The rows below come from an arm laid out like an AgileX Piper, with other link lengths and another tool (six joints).
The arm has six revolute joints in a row. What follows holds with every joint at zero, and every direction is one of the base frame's. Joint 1 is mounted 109.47 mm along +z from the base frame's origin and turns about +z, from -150 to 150 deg. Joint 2 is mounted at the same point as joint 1 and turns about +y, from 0 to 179.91 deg. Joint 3 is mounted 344.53 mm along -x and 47.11 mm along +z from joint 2 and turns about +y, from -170 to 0 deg. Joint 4 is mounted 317.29 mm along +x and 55.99 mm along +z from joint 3 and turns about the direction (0.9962, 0, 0.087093), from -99.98 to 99.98 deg. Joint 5 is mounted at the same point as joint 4 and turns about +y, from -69.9 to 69.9 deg. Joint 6 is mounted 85.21 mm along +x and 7.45 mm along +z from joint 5 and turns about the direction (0.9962, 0, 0.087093), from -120 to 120 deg. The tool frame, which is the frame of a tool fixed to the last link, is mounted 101.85 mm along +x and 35 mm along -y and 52.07 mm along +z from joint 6; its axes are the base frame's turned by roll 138.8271, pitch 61.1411 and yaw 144.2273 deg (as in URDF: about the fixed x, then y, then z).
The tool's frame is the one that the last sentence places.
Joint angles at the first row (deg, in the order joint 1, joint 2, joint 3, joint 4, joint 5, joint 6):
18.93 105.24 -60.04 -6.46 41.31 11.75
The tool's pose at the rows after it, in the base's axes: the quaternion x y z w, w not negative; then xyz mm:
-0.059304, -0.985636, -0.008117, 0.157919, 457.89, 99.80, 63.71
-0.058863, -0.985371, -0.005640, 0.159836, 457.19, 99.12, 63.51
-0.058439, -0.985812, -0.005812, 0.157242, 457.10, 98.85, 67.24
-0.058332, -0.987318, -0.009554, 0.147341, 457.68, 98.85, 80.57
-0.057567, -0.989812, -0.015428, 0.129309, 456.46, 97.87, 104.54
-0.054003, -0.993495, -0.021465, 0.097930, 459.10, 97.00, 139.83
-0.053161, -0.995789, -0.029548, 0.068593, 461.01, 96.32, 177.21
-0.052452, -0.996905, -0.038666, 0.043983, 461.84, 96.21, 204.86
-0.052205, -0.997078, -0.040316, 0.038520, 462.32, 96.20, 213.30
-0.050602, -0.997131, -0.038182, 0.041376, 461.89, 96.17, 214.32
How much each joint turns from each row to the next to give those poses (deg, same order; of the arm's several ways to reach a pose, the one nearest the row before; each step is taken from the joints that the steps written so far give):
0.00 0.00 0.00 -0.05 0.08 0.00
0.00 0.00 0.00 -0.19 0.31 0.00
0.00 -0.48 0.00 -0.10 0.19 0.00
0.00 -1.56 -0.22 0.00 0.56 0.00
0.00 -3.02 -0.08 -0.12 0.92 0.00
0.00 -3.63 -1.04 -0.74 1.04 0.00
0.00 -3.31 -1.87 -0.34 1.73 0.00
0.00 -2.36 -1.34 -0.05 0.69 0.00
0.00 -0.54 -0.70 0.00 0.58 -0.08
0.00 0.00 -0.30 0.07 0.66 -0.34

